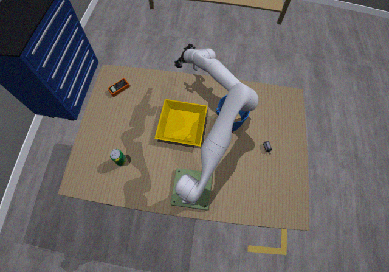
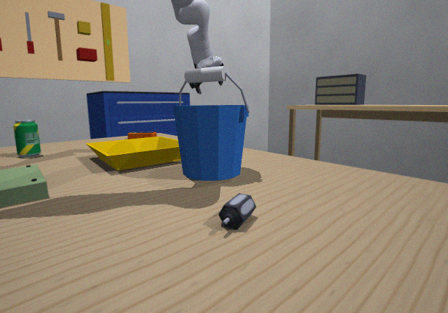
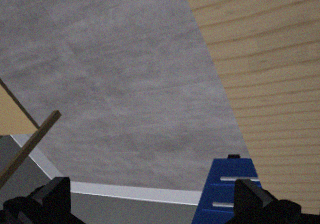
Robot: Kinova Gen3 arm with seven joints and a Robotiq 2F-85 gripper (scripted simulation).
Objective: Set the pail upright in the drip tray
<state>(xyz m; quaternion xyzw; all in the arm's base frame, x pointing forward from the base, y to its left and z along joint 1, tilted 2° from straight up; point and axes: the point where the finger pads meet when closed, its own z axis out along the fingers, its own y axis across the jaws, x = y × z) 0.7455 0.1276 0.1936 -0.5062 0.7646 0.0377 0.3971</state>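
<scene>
Now: the wire handle 33 cm to the right of my hand, 28 cm behind it and 3 cm below it. The rest, counted from my hand: blue pail 33 cm to the right, 28 cm behind, 9 cm below; then yellow drip tray 33 cm behind, 22 cm below, 4 cm to the right.
</scene>
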